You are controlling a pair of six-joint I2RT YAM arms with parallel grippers.
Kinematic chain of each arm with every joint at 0, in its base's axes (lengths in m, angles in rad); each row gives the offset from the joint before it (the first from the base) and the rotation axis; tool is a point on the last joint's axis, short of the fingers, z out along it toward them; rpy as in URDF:
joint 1: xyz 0 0 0.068 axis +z
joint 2: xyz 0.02 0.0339 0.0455 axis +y
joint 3: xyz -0.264 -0.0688 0 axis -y
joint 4: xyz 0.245 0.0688 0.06 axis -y
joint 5: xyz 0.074 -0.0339 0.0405 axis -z
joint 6: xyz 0.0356 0 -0.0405 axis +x
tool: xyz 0 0 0 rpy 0 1.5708 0
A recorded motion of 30 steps. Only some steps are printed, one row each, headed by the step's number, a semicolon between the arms.
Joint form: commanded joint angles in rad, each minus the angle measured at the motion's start. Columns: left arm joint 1, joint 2, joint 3, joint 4, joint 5, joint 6; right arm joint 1, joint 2, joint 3, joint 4, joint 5, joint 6.
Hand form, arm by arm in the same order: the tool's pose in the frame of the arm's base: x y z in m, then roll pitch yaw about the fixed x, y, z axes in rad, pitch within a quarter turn. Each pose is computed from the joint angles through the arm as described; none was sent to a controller.
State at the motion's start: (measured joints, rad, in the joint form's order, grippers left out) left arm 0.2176 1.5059 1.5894 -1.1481 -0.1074 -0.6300; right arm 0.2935 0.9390 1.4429 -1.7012 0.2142 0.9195
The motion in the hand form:
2: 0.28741 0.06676 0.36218 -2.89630 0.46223 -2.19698; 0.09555 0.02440 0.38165 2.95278 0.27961 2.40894
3: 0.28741 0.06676 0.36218 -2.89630 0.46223 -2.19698; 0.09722 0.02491 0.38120 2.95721 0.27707 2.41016
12: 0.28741 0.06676 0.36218 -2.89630 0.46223 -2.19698; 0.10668 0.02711 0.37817 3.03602 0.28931 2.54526
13: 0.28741 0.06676 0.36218 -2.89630 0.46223 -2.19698; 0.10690 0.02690 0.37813 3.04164 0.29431 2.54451
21: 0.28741 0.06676 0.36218 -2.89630 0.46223 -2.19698; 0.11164 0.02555 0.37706 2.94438 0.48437 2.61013
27: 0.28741 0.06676 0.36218 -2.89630 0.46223 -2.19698; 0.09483 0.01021 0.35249 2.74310 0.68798 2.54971
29: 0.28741 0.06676 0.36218 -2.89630 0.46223 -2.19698; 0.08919 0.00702 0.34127 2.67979 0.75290 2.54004
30: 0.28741 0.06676 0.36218 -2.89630 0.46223 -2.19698; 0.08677 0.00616 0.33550 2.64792 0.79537 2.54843
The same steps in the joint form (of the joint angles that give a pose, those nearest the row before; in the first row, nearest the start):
2: -0.0023 -0.0004 0.0019 0.0004 0.0000 -0.0134; 0.0058 0.0168 -0.0572 0.0084 -0.0774 0.0645
3: -0.0023 -0.0004 0.0019 0.0004 0.0000 -0.0134; 0.0057 0.0229 -0.0572 0.0095 -0.0774 0.0645
12: -0.0023 -0.0004 0.0019 0.0004 0.0000 -0.0134; 0.0057 0.0595 -0.0572 0.0092 -0.0580 -0.0603
13: -0.0023 -0.0004 0.0019 0.0004 0.0000 -0.0134; 0.0057 0.0603 -0.0572 0.0088 -0.0504 -0.0599
21: -0.0023 -0.0004 0.0019 0.0004 0.0000 -0.0134; -0.0065 -0.0164 -0.1259 0.2190 -0.0133 -0.1995
27: -0.0023 -0.0004 0.0019 0.0004 0.0000 -0.0134; -0.1461 -0.2514 -0.3597 0.5074 -0.1064 -0.3685
29: -0.0023 -0.0004 0.0019 0.0004 0.0000 -0.0134; -0.1930 -0.3326 -0.4448 0.5963 -0.1591 -0.4280
30: -0.0023 -0.0004 0.0019 0.0004 0.0000 -0.0134; -0.2139 -0.3754 -0.4898 0.6474 -0.1930 -0.4680

